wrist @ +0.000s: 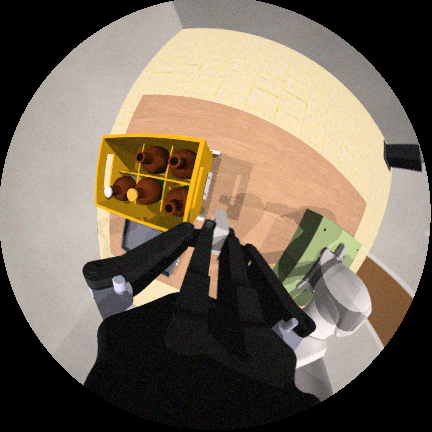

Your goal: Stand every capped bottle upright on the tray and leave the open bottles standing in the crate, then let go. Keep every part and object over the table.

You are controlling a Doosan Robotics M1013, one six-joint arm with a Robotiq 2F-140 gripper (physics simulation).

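Pixels of known places: gripper, fingertip midpoint: (217, 218); arm's base at its link origin: (322, 271).
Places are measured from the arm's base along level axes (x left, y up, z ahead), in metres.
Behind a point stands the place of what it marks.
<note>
A yellow crate (206, 152) {z 0.531, x -0.177, y 0.011 m} stands at the left with brown bottles in its compartments. A bottle with a white cap (108, 191) {z 0.732, x -0.020, y 0.065 m} is in the near left compartment. A bottle with a gold cap (132, 194) {z 0.648, x -0.041, y 0.065 m} is beside it. Three open bottles stand in it: one in the far middle (156, 159) {z 0.633, x -0.126, y 0.025 m}, one at the far right (186, 165) {z 0.557, x -0.135, y 0.028 m} and one at the near right (178, 200) {z 0.548, x -0.057, y 0.030 m}. Several bottles look tilted in this wide view. A dark grey tray (138, 239) {z 0.702, x 0.195, y -0.093 m} is partly hidden behind the crate and a gripper link. My gripper (217, 218) {z 0.460, x -0.079, y 0.114 m} is shut and empty, right of the crate.
A green block-like fixture (320, 232) {z 0.141, x -0.122, y 0.000 m} is at the right, with pale robot arm parts (345, 300) {z 0.076, x -0.023, y 0.188 m} over it. Small silver parts (208, 185) {z 0.506, x -0.102, y -0.069 m} show along the crate's right side. A black object (402, 156) is at the far right. Shadows fall on the wooden table (240, 122) {z 0.492, x -0.324, y -0.099 m}.
</note>
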